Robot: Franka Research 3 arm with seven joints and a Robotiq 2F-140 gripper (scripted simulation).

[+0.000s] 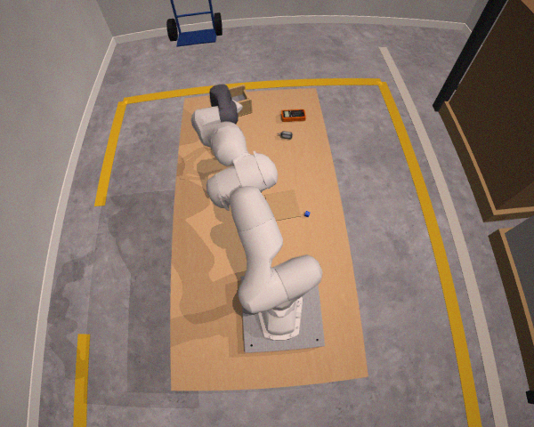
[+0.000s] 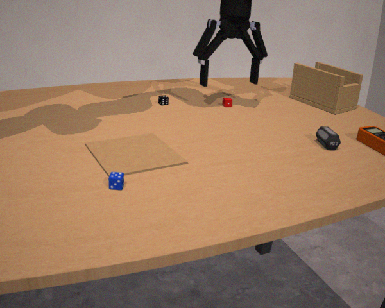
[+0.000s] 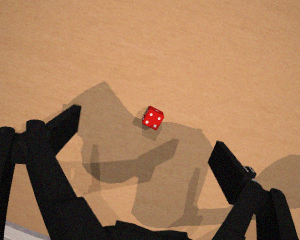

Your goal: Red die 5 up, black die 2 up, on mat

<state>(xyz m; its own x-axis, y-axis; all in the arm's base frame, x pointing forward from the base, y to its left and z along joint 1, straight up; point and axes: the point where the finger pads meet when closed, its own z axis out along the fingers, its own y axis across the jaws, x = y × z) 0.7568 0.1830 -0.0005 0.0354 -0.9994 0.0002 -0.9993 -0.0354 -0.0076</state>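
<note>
Right now my hand is 10 mm to the left of the red die and 60 mm above it. From my hand the other things lie so: dark grey device 90 mm ahead, 280 mm to the right, 50 mm below; then black die 160 mm behind, 40 mm to the left, 60 mm below; then wooden box 320 mm ahead, 20 mm to the right, 20 mm below.
</note>
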